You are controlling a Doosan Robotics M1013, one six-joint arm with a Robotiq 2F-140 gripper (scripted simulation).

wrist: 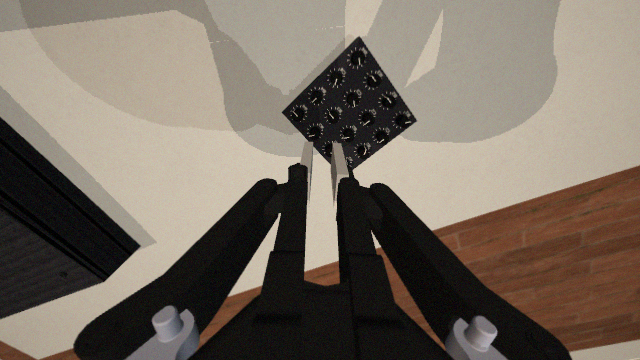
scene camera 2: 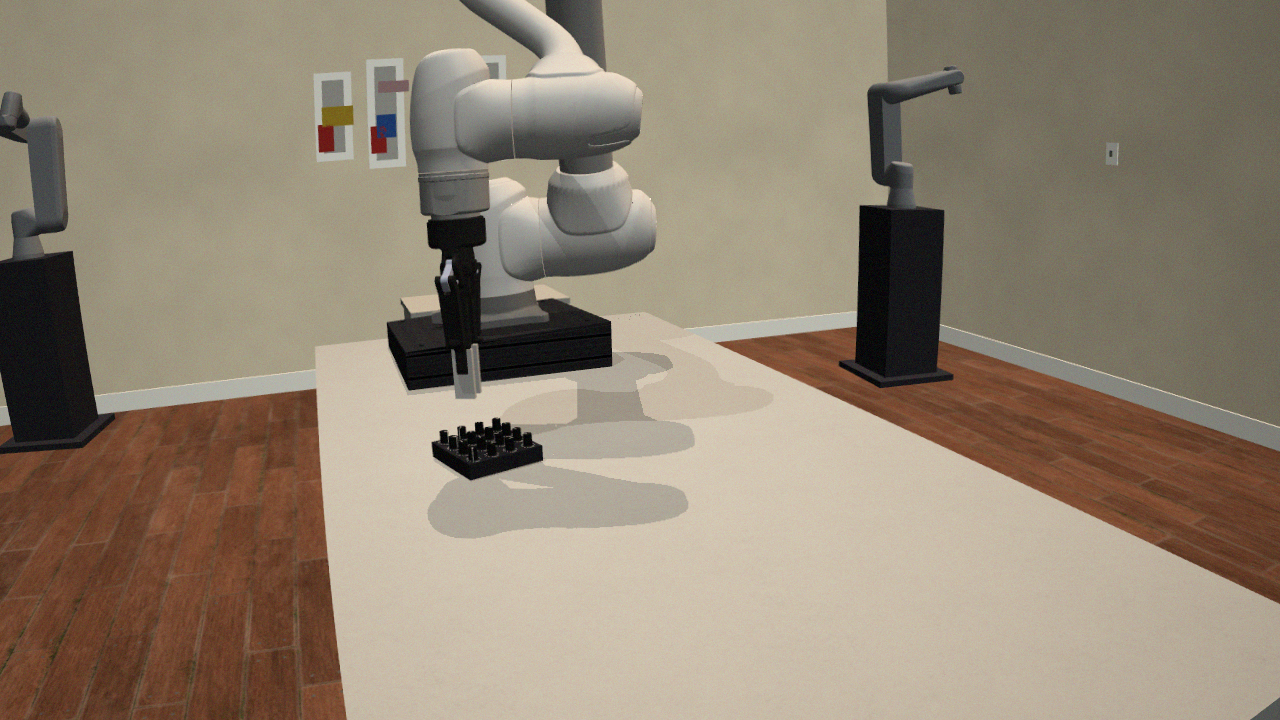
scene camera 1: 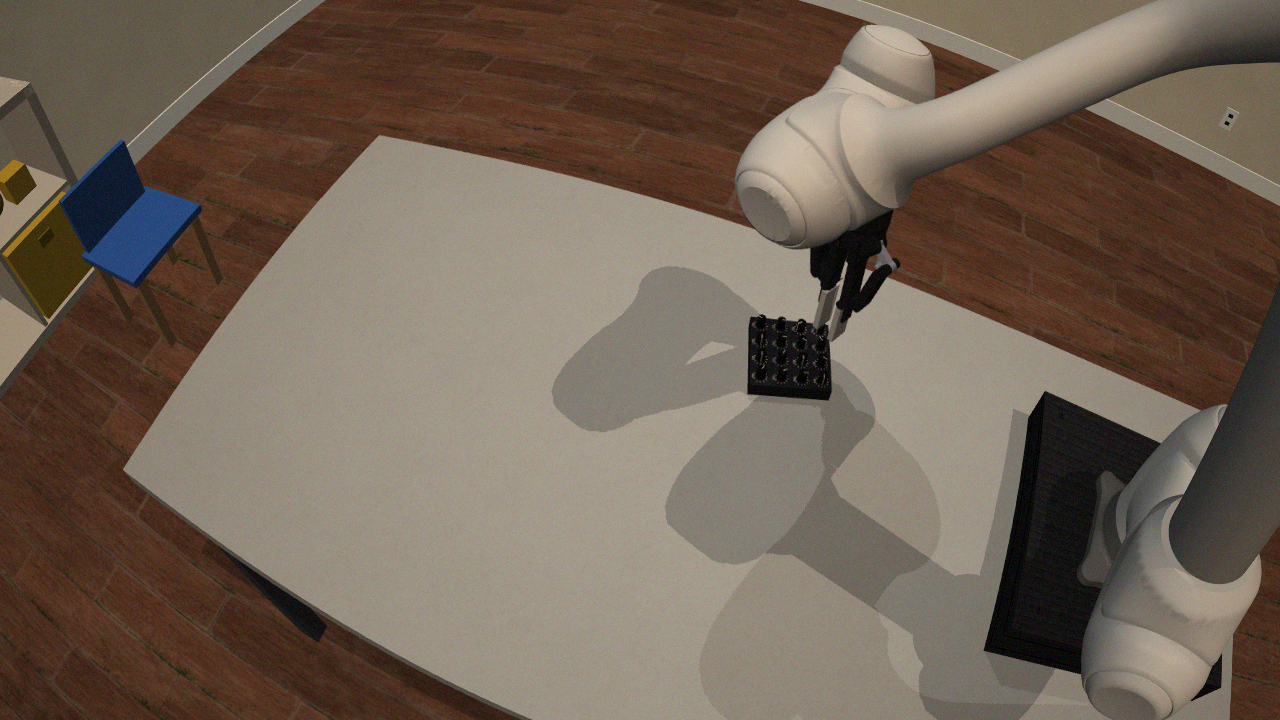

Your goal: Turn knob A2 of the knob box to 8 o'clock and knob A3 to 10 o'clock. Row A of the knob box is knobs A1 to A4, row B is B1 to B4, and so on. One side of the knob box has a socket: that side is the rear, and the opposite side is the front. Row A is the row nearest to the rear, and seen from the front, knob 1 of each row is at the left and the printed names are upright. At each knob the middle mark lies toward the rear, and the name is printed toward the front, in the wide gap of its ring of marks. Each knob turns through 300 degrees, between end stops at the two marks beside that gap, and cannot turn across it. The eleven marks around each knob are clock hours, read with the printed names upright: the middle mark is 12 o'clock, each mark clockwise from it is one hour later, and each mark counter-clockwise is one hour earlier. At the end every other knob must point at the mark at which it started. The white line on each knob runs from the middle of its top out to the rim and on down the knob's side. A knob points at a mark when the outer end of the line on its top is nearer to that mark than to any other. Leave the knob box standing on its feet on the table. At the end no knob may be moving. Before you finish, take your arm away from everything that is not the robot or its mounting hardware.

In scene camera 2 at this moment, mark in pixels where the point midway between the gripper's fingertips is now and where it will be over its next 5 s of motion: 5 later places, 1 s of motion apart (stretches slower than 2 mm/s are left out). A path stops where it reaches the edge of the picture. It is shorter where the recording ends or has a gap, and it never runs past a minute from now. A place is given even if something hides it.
My gripper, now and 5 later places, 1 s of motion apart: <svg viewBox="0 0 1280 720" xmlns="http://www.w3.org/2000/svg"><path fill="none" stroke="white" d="M468 395L475 388L477 409L478 421L479 427L477 395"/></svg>
